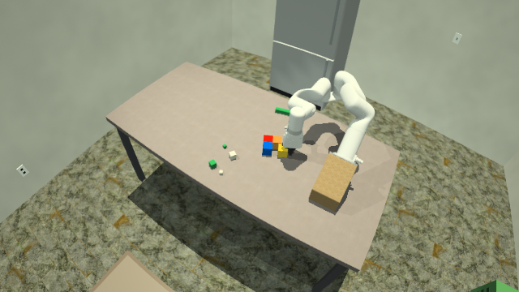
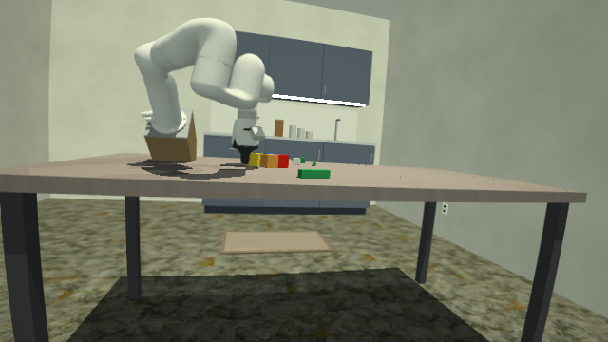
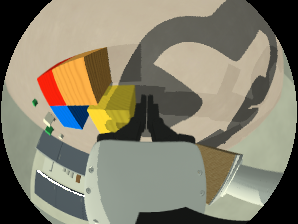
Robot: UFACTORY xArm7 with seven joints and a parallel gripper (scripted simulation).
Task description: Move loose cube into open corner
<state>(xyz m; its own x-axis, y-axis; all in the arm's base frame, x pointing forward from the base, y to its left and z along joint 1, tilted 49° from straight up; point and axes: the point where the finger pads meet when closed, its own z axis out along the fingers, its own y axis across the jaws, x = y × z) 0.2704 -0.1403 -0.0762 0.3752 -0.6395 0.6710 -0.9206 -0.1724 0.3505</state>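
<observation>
The orange cube is 9 cm ahead of my hand and 2 cm to the right of it. From my hand the other things lie so: red cube (14 cm ahead, 1 cm to the right); then yellow cube (4 cm ahead, 2 cm to the left); then blue cube (12 cm ahead, 4 cm to the left).
</observation>
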